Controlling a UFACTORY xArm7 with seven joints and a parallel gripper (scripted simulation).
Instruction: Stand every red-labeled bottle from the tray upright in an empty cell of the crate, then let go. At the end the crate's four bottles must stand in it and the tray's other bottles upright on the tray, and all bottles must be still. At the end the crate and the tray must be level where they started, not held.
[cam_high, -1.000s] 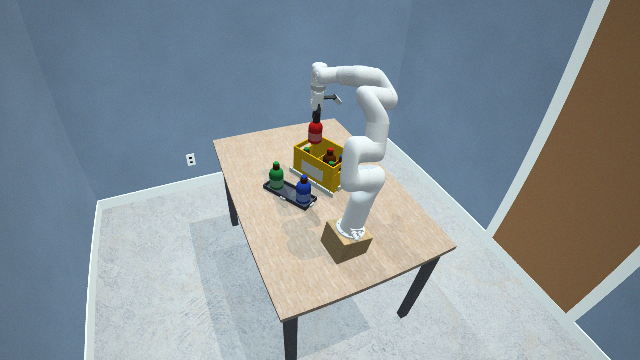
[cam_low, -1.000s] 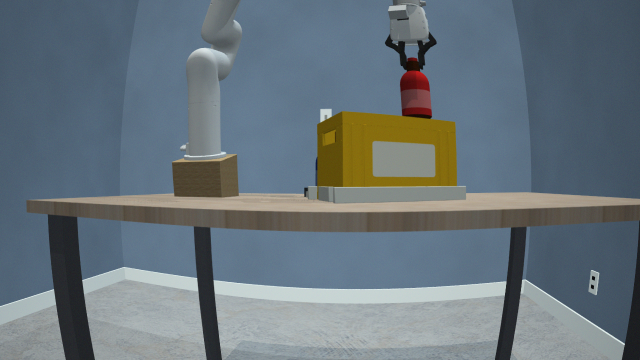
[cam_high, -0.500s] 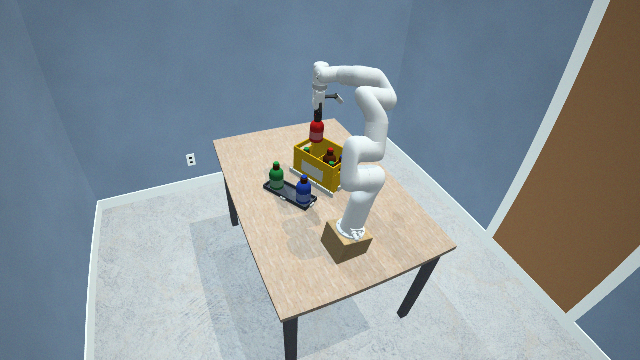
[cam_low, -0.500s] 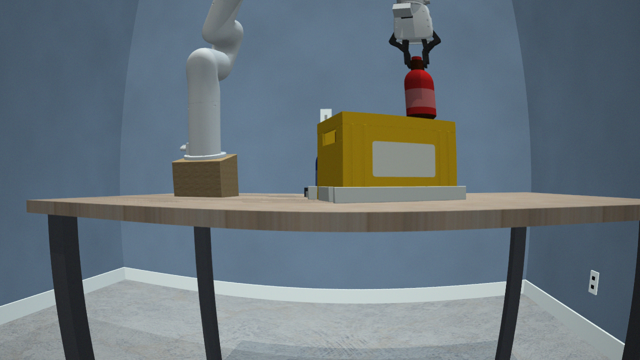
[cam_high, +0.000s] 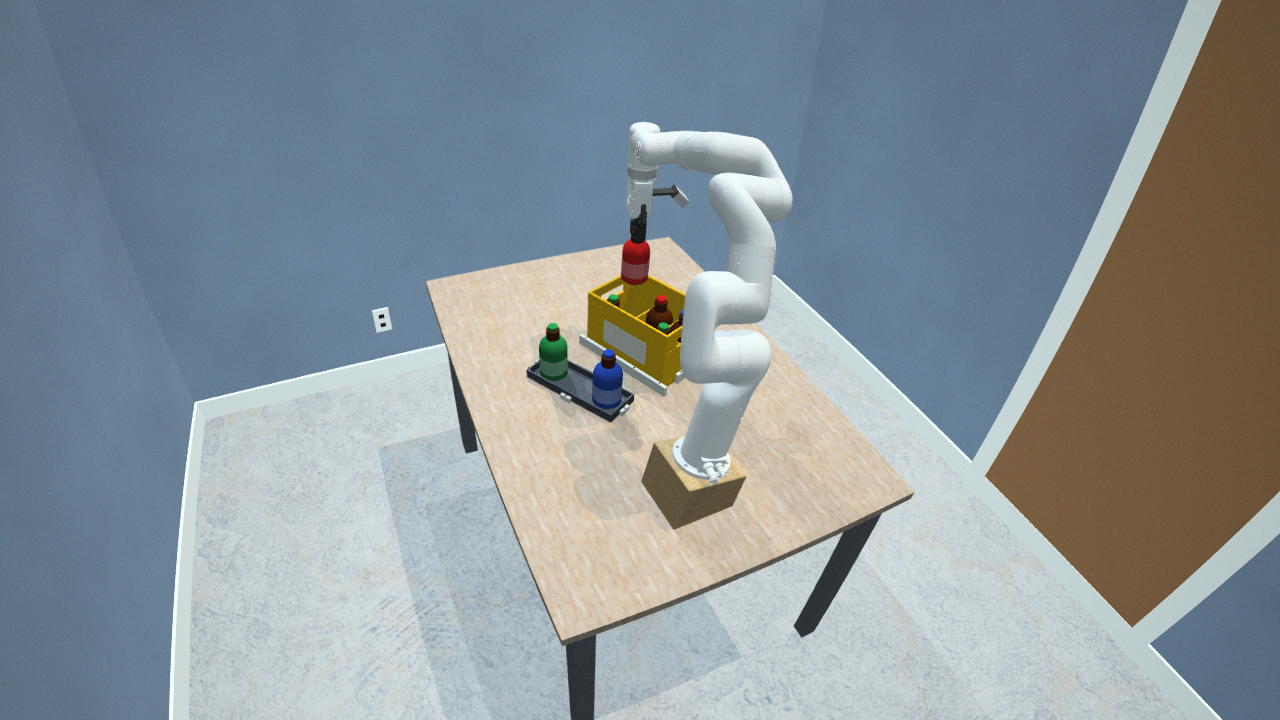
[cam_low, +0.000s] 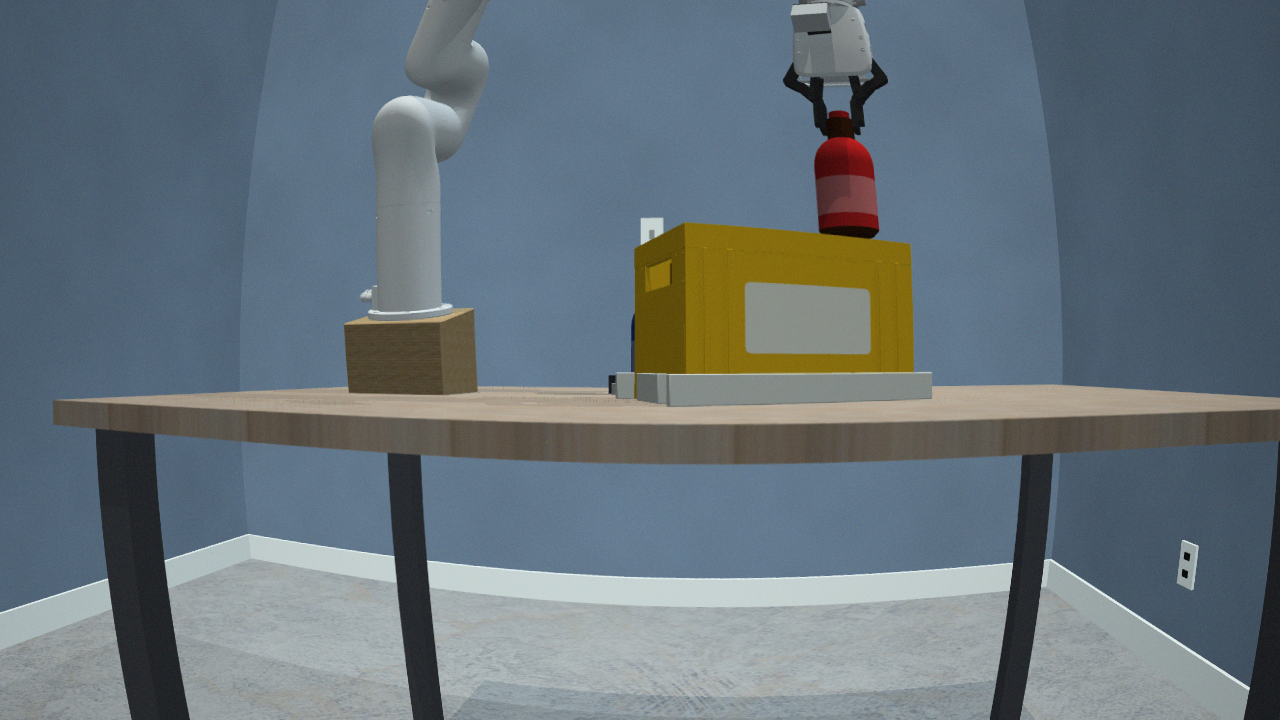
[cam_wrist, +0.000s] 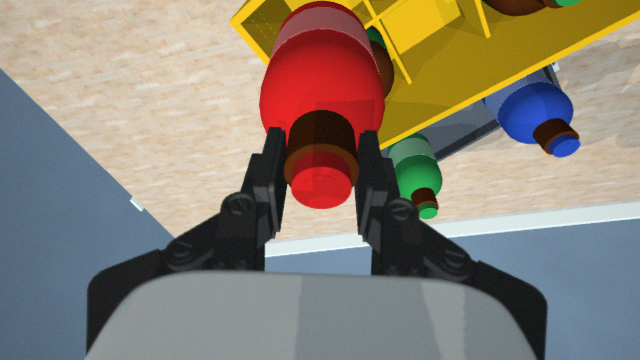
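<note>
Right now my hand is 70 mm above the red-labeled bottle. The rest, counted from my hand: blue bottle 270 mm behind, 250 mm below, 130 mm to the left; yellow crate 250 mm below, 90 mm behind, 20 mm to the right; green-labeled bottle 250 mm to the left, 250 mm below, 140 mm behind.
</note>
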